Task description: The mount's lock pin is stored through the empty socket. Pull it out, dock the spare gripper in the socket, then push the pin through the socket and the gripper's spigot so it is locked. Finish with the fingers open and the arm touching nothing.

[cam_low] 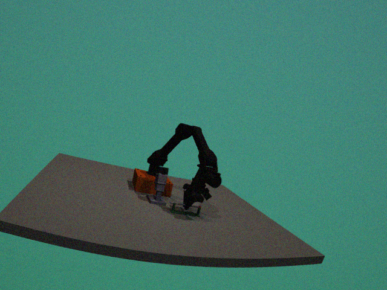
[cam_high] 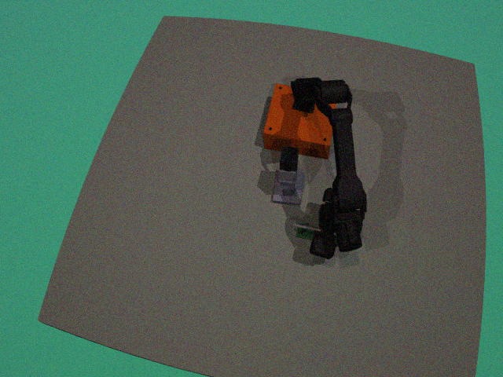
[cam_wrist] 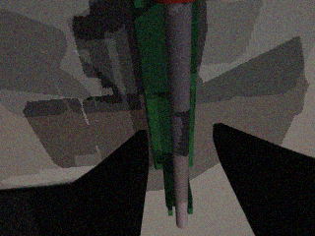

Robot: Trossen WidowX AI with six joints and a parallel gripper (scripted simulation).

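Right now my gripper tip is 1 cm to the right of the green rack and 1 cm above it. The rest, counted from my gripper tip: spare gripper 13 cm behind, 12 cm to the right, 10 cm above; then grey mount 13 cm behind, 11 cm to the right, 2 cm above.
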